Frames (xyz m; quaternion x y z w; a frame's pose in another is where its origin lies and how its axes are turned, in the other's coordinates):
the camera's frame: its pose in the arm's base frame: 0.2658 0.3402 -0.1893 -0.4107 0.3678 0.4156 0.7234
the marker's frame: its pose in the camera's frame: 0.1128 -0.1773 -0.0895 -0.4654 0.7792 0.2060 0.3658
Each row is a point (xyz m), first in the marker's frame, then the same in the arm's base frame.
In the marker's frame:
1: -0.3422 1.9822 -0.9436
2: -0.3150 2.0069 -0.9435
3: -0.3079 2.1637 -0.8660
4: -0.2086 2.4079 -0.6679
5: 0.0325 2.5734 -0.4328
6: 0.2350 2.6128 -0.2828
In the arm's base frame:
1: -0.6301 0.5586 1.6418
2: -0.6423 0.5294 1.6605
3: -0.8067 0.4826 1.6983
4: -1.0844 0.3052 1.7086
5: -1.2857 -0.0077 1.6596
6: -1.3502 -0.2455 1.5937

